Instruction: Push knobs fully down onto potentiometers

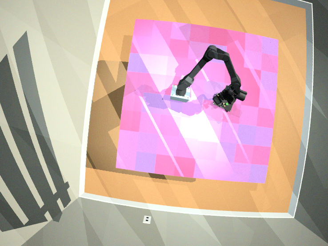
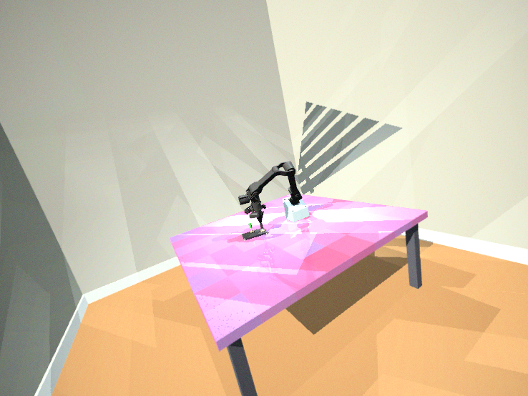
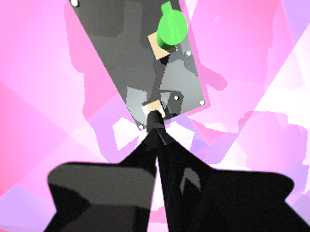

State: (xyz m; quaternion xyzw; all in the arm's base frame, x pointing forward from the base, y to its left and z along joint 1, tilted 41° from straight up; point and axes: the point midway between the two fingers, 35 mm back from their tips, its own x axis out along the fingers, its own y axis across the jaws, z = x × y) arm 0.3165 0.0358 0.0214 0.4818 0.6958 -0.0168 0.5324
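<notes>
Right now my gripper tip is 20 mm above the dark knob.
</notes>
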